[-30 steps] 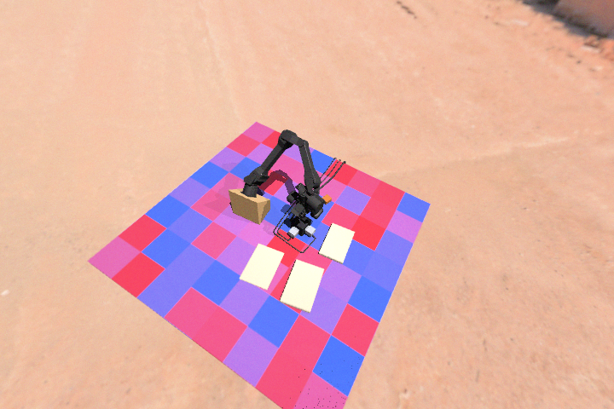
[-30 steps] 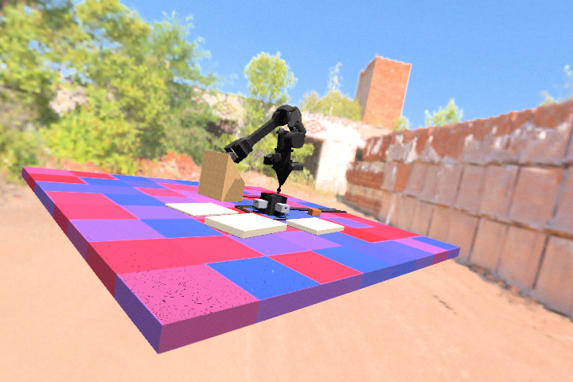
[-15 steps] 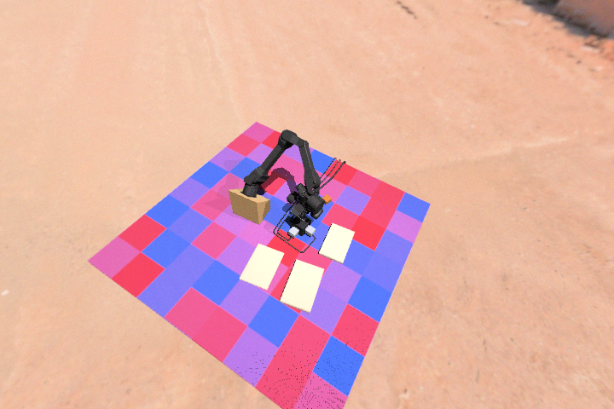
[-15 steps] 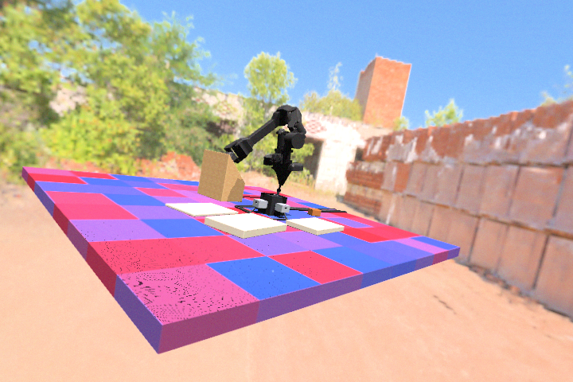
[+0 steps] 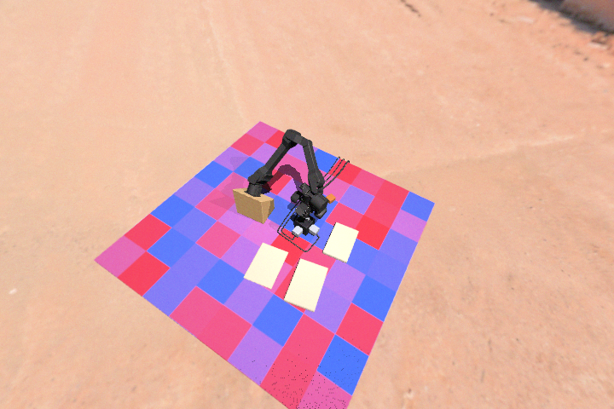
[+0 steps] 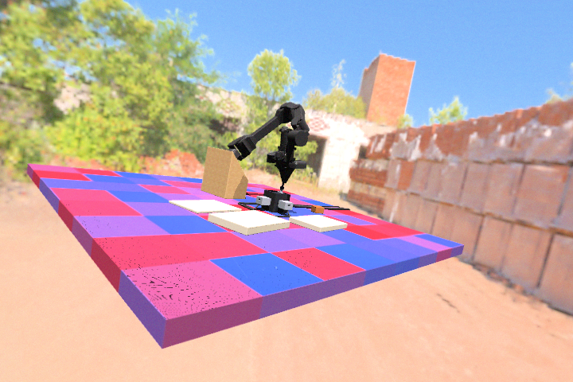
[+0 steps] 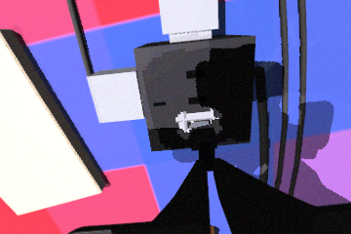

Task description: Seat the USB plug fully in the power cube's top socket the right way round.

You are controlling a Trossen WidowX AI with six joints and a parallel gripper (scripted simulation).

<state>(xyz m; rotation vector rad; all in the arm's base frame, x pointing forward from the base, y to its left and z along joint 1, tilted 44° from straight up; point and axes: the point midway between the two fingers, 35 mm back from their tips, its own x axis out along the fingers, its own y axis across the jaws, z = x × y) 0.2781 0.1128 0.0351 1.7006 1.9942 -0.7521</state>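
Right now the dark USB plug is 2 cm below my gripper tip and 1 cm to the right of it. From my gripper tip the other things lie so: silver USB socket: 5 cm below, 1 cm to the right; then small orange block: 22 cm to the left, 10 cm below, 1 cm ahead.
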